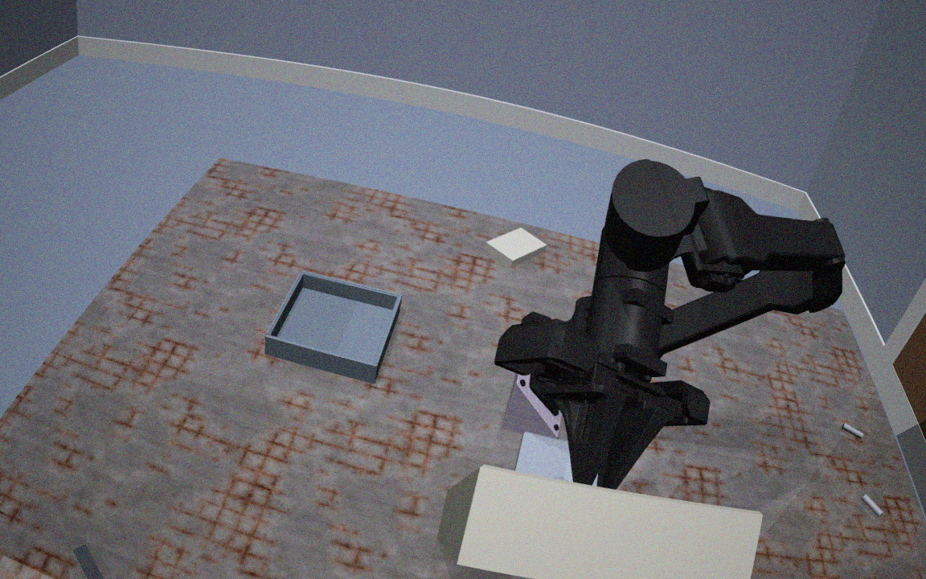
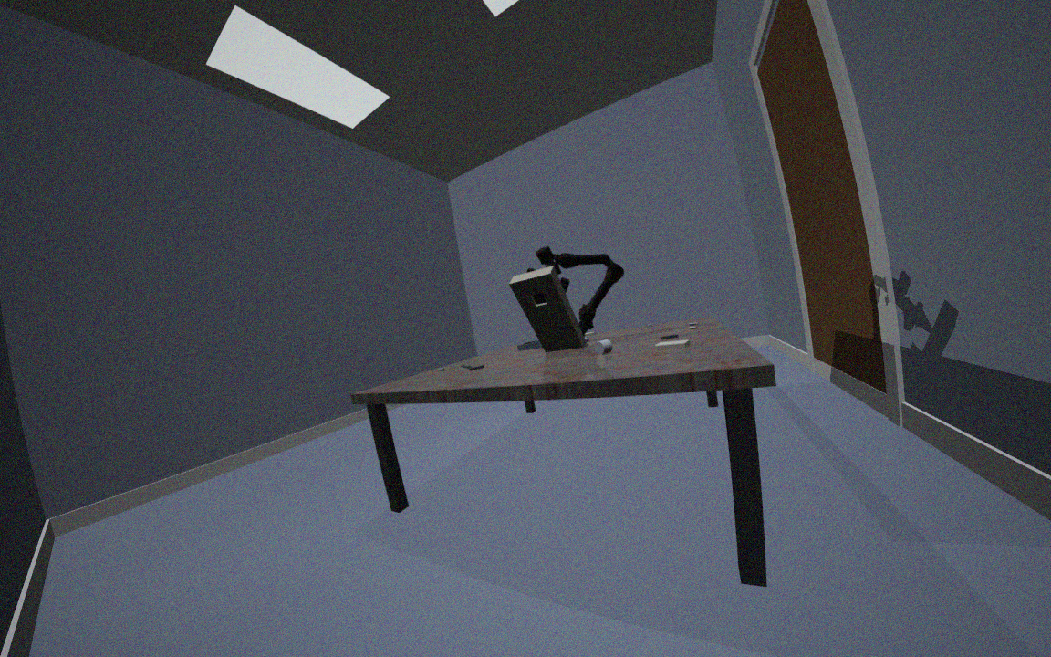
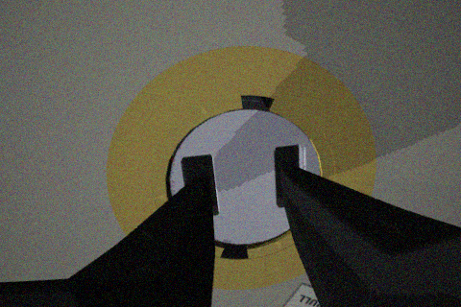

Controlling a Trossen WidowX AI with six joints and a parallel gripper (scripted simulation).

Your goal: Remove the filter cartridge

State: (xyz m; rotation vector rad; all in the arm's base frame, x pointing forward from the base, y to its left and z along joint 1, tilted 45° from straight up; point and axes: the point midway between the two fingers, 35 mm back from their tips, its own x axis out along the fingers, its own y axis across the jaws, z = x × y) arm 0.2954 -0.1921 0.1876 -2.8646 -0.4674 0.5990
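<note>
Right now my gripper tip is 2 cm short of the round filter cartridge and 1 cm above it. The rest, counted from my gripper tip: tray: 40 cm behind, 28 cm to the right, 26 cm below; cream service panel: 8 cm below, 3 cm behind.
</note>
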